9 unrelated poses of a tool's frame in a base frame.
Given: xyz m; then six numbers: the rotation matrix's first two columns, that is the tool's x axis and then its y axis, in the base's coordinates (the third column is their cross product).
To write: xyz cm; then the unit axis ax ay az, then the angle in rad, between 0 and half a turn. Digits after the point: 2 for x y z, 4 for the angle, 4 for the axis.
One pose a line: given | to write
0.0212 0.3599 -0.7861 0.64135 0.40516 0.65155 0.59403 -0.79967 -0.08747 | 2.12 35.99 -78.61 -0.9037 -0.2827 -0.3217 2.8436
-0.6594 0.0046 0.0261 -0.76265 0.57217 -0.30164 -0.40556 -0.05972 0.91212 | -65.94 0.46 2.61 0.0741 0.6341 0.7697 2.4534
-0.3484 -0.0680 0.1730 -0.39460 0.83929 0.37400 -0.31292 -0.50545 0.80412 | -34.84 -6.80 17.30 0.4344 0.3525 0.8289 2.3731
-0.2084 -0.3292 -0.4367 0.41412 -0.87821 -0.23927 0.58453 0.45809 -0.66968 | -20.84 -32.92 -43.67 -0.4214 0.4892 -0.7636 1.2790
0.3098 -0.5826 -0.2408 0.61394 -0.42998 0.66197 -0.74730 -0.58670 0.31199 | 30.98 -58.26 -24.08 0.8881 -0.3628 0.2823 2.5448
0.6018 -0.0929 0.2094 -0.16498 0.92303 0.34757 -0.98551 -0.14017 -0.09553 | 60.18 -9.29 20.94 0.1337 -0.1970 0.9713 1.7581
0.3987 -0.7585 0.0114 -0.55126 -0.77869 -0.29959 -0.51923 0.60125 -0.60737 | 39.87 -75.85 1.14 -0.3978 0.8852 -0.2411 2.5734
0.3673 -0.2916 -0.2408 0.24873 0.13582 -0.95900 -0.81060 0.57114 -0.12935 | 36.73 -29.16 -24.08 -0.4697 0.7451 0.4735 1.5348
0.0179 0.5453 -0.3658 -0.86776 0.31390 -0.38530 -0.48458 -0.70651 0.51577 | 1.79 54.53 -36.58 -0.1390 0.3225 0.9363 2.7011
